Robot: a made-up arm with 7 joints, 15 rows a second.
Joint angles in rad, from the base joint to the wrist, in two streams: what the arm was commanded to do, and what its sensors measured. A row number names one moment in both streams.
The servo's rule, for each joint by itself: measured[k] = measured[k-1] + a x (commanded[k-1-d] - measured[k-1]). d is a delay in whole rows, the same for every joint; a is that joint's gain. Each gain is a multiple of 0.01, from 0.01 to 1. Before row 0 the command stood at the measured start. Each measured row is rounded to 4 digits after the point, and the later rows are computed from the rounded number. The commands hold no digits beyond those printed.
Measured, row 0:
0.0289, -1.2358, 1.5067, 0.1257, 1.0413, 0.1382, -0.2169
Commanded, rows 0 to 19:
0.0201, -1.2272, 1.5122, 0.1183, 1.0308, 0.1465, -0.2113
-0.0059, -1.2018, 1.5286, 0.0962, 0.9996, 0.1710, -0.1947
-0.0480, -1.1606, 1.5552, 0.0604, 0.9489, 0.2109, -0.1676
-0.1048, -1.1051, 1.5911, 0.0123, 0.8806, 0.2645, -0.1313
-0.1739, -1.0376, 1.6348, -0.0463, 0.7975, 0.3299, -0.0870
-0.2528, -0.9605, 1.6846, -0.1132, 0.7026, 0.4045, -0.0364
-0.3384, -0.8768, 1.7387, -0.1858, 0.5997, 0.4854, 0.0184
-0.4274, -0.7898, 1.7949, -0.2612, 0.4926, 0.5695, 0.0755
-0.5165, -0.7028, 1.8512, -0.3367, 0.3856, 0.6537, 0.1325
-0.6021, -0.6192, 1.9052, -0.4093, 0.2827, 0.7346, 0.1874
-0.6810, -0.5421, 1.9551, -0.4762, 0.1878, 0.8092, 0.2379
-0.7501, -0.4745, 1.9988, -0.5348, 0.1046, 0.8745, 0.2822
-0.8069, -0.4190, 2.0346, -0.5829, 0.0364, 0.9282, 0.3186
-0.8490, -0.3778, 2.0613, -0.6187, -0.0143, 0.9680, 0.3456
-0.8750, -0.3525, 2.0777, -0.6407, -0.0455, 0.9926, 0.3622
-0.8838, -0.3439, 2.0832, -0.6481, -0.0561, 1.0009, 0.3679
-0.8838, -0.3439, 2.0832, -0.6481, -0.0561, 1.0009, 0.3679
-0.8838, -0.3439, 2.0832, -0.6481, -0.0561, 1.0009, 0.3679
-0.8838, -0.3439, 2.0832, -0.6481, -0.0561, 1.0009, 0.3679
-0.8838, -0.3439, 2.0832, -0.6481, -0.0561, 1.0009, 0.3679
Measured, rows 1 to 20:
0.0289, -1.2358, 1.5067, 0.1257, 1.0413, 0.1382, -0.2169
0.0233, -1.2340, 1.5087, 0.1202, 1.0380, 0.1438, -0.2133
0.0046, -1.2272, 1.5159, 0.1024, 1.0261, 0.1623, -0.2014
-0.0291, -1.2132, 1.5300, 0.0713, 1.0022, 0.1953, -0.1798
-0.0775, -1.1905, 1.5520, 0.0276, 0.9645, 0.2424, -0.1488
-0.1392, -1.1584, 1.5818, -0.0271, 0.9127, 0.3019, -0.1092
-0.2119, -1.1168, 1.6188, -0.0908, 0.8476, 0.3717, -0.0626
-0.2929, -1.0664, 1.6620, -0.1611, 0.7708, 0.4490, -0.0108
-0.3790, -1.0083, 1.7098, -0.2352, 0.6846, 0.5309, 0.0444
-0.4670, -0.9441, 1.7607, -0.3103, 0.5919, 0.6144, 0.1008
-0.5535, -0.8759, 1.8127, -0.3836, 0.4960, 0.6961, 0.1562
-0.6351, -0.8058, 1.8640, -0.4521, 0.4005, 0.7730, 0.2085
-0.7087, -0.7362, 1.9125, -0.5133, 0.3088, 0.8420, 0.2557
-0.7715, -0.6696, 1.9565, -0.5648, 0.2244, 0.9006, 0.2960
-0.8211, -0.6083, 1.9942, -0.6047, 0.1504, 0.9464, 0.3277
-0.8556, -0.5546, 2.0243, -0.6313, 0.0897, 0.9778, 0.3498
-0.8736, -0.5104, 2.0455, -0.6437, 0.0445, 0.9935, 0.3614
-0.8801, -0.4754, 2.0591, -0.6470, 0.0133, 0.9985, 0.3656
-0.8825, -0.4478, 2.0678, -0.6478, -0.0082, 1.0001, 0.3671
-0.8833, -0.4260, 2.0733, -0.6480, -0.0230, 1.0006, 0.3676
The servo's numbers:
d 1
a 0.64 0.21 0.36 0.74 0.31 0.68 0.64

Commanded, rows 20 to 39:
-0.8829, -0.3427, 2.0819, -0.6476, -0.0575, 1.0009, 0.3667
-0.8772, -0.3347, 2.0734, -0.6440, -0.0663, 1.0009, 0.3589
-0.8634, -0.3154, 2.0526, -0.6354, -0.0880, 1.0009, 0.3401
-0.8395, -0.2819, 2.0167, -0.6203, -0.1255, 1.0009, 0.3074
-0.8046, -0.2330, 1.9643, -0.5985, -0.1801, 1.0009, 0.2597
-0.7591, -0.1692, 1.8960, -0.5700, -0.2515, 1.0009, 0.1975
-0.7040, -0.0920, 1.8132, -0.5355, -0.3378, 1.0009, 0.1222
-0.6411, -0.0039, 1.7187, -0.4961, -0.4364, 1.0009, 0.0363
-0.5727, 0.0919, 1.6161, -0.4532, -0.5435, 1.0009, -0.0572
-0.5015, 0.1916, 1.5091, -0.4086, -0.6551, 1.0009, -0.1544
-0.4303, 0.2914, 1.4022, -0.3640, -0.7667, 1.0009, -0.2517
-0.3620, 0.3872, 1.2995, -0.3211, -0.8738, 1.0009, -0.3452
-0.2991, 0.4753, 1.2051, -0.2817, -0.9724, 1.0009, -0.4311
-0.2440, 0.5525, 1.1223, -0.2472, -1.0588, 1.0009, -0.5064
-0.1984, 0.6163, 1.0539, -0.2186, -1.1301, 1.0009, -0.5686
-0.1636, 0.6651, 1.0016, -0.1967, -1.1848, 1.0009, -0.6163
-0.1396, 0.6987, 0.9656, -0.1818, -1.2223, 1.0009, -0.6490
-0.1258, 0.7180, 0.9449, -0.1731, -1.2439, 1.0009, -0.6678
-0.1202, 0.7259, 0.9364, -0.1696, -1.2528, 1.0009, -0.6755
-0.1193, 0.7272, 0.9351, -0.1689, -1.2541, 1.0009, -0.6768
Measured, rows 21 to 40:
-0.8836, -0.4088, 2.0769, -0.6481, -0.0333, 1.0008, 0.3678
-0.8832, -0.3949, 2.0787, -0.6477, -0.0408, 1.0009, 0.3671
-0.8794, -0.3823, 2.0768, -0.6450, -0.0487, 1.0009, 0.3619
-0.8692, -0.3683, 2.0681, -0.6379, -0.0609, 1.0009, 0.3479
-0.8502, -0.3502, 2.0496, -0.6249, -0.0809, 1.0009, 0.3220
-0.8210, -0.3256, 2.0189, -0.6054, -0.1117, 1.0009, 0.2821
-0.7814, -0.2928, 1.9747, -0.5792, -0.1550, 1.0009, 0.2280
-0.7319, -0.2506, 1.9166, -0.5469, -0.2117, 1.0009, 0.1603
-0.6738, -0.1988, 1.8454, -0.5093, -0.2814, 1.0009, 0.0809
-0.6091, -0.1378, 1.7629, -0.4678, -0.3627, 1.0009, -0.0075
-0.5402, -0.0686, 1.6715, -0.4240, -0.4533, 1.0009, -0.1015
-0.4699, 0.0070, 1.5746, -0.3796, -0.5505, 1.0009, -0.1976
-0.4008, 0.0868, 1.4756, -0.3363, -0.6507, 1.0009, -0.2921
-0.3357, 0.1684, 1.3782, -0.2959, -0.7504, 1.0009, -0.3811
-0.2770, 0.2491, 1.2861, -0.2599, -0.8460, 1.0009, -0.4613
-0.2267, 0.3262, 1.2025, -0.2293, -0.9341, 1.0009, -0.5300
-0.1863, 0.3974, 1.1302, -0.2052, -1.0118, 1.0009, -0.5852
-0.1564, 0.4607, 1.0709, -0.1879, -1.0771, 1.0009, -0.6260
-0.1368, 0.5147, 1.0255, -0.1769, -1.1288, 1.0009, -0.6528
-0.1262, 0.5591, 0.9934, -0.1715, -1.1672, 1.0009, -0.6673

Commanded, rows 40 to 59:
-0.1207, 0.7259, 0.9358, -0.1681, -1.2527, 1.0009, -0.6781
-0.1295, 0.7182, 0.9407, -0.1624, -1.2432, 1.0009, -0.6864
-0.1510, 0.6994, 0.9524, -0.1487, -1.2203, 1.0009, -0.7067
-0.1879, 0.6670, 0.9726, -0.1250, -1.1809, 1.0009, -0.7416
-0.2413, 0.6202, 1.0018, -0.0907, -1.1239, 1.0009, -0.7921
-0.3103, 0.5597, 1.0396, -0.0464, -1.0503, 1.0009, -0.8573
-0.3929, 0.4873, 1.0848, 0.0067, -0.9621, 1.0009, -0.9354
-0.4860, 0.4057, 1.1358, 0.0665, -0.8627, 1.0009, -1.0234
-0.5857, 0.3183, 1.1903, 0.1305, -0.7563, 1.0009, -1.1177
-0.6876, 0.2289, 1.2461, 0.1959, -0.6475, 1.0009, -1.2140
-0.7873, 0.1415, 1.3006, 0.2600, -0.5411, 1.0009, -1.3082
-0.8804, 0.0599, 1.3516, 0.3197, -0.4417, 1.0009, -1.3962
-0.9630, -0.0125, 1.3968, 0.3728, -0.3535, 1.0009, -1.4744
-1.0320, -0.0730, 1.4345, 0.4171, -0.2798, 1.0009, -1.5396
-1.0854, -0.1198, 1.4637, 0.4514, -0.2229, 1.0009, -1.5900
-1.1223, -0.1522, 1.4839, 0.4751, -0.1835, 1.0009, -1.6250
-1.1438, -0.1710, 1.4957, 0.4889, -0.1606, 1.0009, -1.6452
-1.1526, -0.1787, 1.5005, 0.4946, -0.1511, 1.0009, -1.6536
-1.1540, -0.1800, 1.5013, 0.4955, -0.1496, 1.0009, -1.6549
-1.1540, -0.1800, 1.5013, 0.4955, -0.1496, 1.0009, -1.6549
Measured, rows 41 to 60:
-0.1218, 0.5944, 0.9724, -0.1696, -1.1941, 1.0009, -0.6734
-0.1211, 0.6220, 0.9592, -0.1685, -1.2123, 1.0009, -0.6764
-0.1265, 0.6422, 0.9525, -0.1640, -1.2219, 1.0009, -0.6828
-0.1422, 0.6542, 0.9525, -0.1527, -1.2214, 1.0009, -0.6981
-0.1714, 0.6569, 0.9597, -0.1322, -1.2088, 1.0009, -0.7259
-0.2161, 0.6492, 0.9749, -0.1015, -1.1825, 1.0009, -0.7683
-0.2764, 0.6304, 0.9982, -0.0607, -1.1415, 1.0009, -0.8253
-0.3510, 0.6003, 1.0294, -0.0108, -1.0859, 1.0009, -0.8958
-0.4374, 0.5594, 1.0677, 0.0464, -1.0167, 1.0009, -0.9775
-0.5323, 0.5088, 1.1118, 0.1086, -0.9360, 1.0009, -1.0672
-0.6317, 0.4500, 1.1601, 0.1732, -0.8466, 1.0009, -1.1612
-0.7313, 0.3852, 1.2107, 0.2374, -0.7519, 1.0009, -1.2553
-0.8267, 0.3169, 1.2614, 0.2983, -0.6557, 1.0009, -1.3455
-0.9139, 0.2477, 1.3101, 0.3534, -0.5620, 1.0009, -1.4280
-0.9895, 0.1804, 1.3549, 0.4005, -0.4745, 1.0009, -1.4994
-1.0509, 0.1174, 1.3941, 0.4382, -0.3965, 1.0009, -1.5574
-1.0966, 0.0608, 1.4264, 0.4655, -0.3305, 1.0009, -1.6007
-1.1268, 0.0121, 1.4513, 0.4828, -0.2778, 1.0009, -1.6292
-1.1433, -0.0280, 1.4690, 0.4915, -0.2385, 1.0009, -1.6448
-1.1501, -0.0599, 1.4806, 0.4945, -0.2109, 1.0009, -1.6513

